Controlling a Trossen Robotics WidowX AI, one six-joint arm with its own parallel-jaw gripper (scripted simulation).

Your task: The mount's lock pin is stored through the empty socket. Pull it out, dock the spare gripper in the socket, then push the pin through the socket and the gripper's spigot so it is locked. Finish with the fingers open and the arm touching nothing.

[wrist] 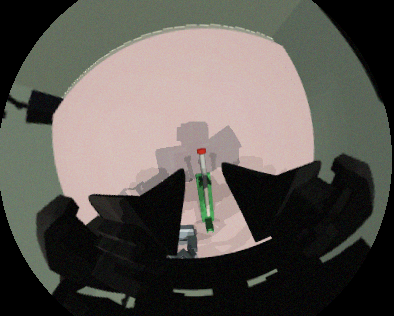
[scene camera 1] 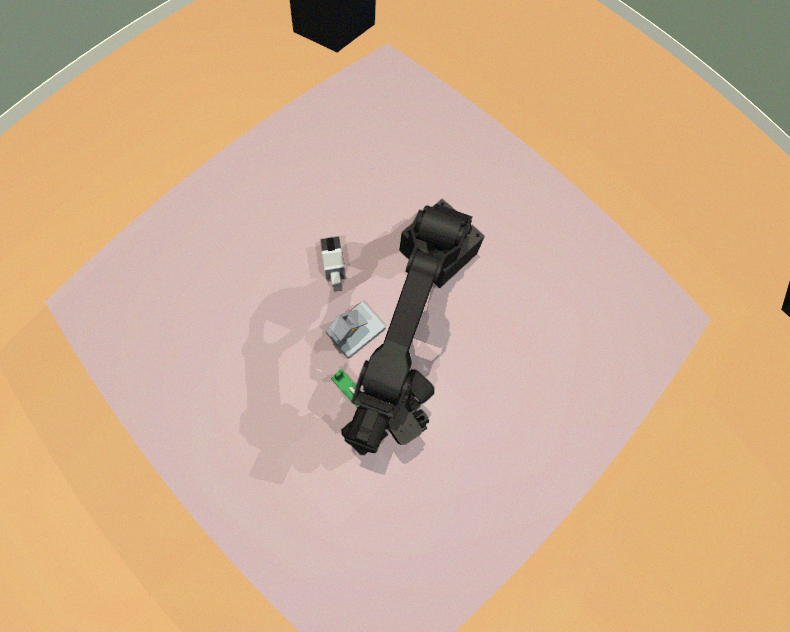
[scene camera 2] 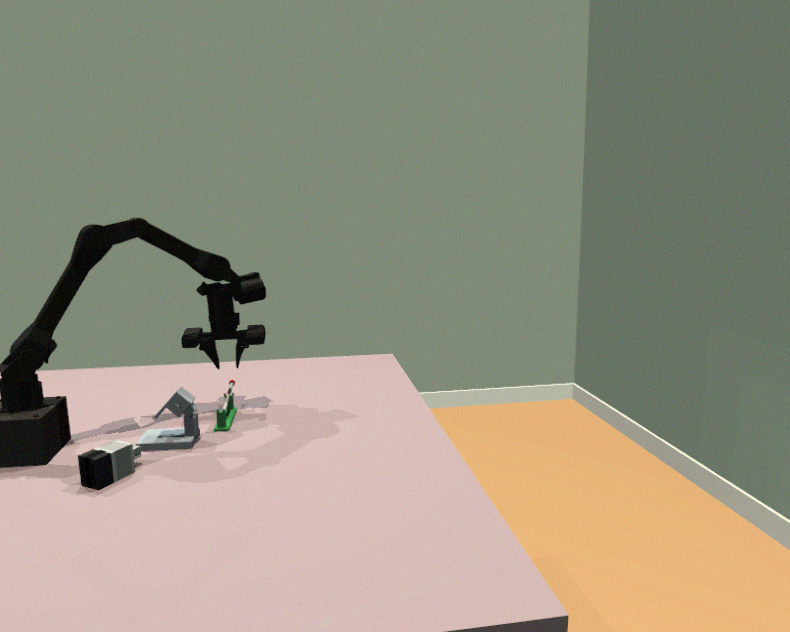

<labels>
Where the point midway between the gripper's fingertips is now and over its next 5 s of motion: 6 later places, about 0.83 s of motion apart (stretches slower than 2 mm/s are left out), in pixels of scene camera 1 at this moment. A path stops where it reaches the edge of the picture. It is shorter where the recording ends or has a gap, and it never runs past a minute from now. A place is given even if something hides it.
My gripper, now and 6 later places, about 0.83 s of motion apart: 392, 425; 369, 402; 368, 407; 368, 409; 370, 405; 355, 390; 349, 387
</labels>
